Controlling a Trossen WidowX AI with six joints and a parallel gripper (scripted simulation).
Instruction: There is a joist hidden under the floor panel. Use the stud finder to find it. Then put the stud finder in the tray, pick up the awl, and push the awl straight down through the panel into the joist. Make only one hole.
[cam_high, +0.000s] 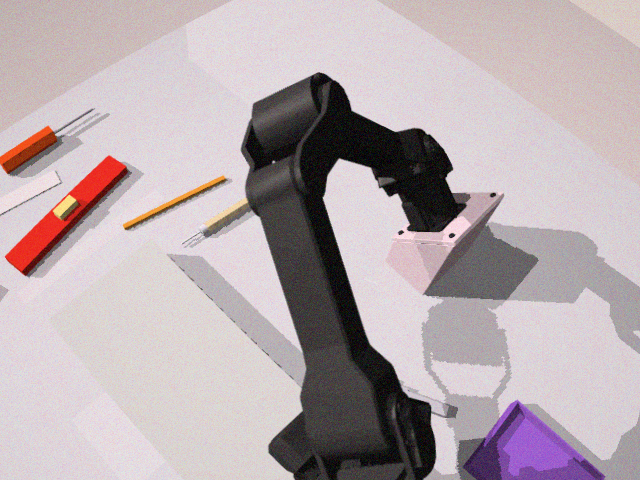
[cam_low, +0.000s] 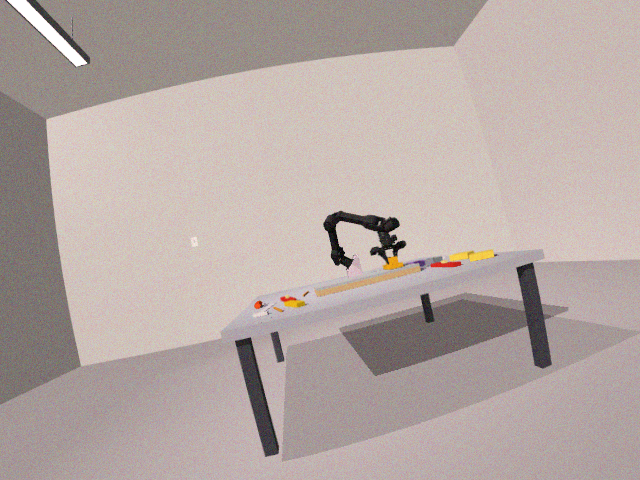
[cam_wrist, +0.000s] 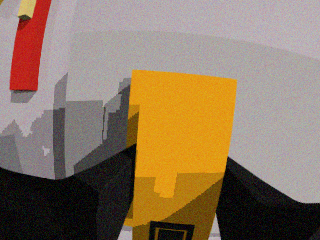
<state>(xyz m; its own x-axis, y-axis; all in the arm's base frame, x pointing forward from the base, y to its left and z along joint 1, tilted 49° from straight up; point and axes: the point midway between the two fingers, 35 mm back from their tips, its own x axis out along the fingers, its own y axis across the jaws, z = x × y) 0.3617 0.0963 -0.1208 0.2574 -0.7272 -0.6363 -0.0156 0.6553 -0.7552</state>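
My gripper tip is 23 cm past the purple tray, 18 cm to the right of it and 5 cm above it. Also, from my gripper tip: awl: 17 cm behind, 40 cm to the right, 6 cm below; orange-handled screwdriver: 10 cm behind, 71 cm to the right, 5 cm below; yellow stud finder: 2 cm behind, 2 cm above.
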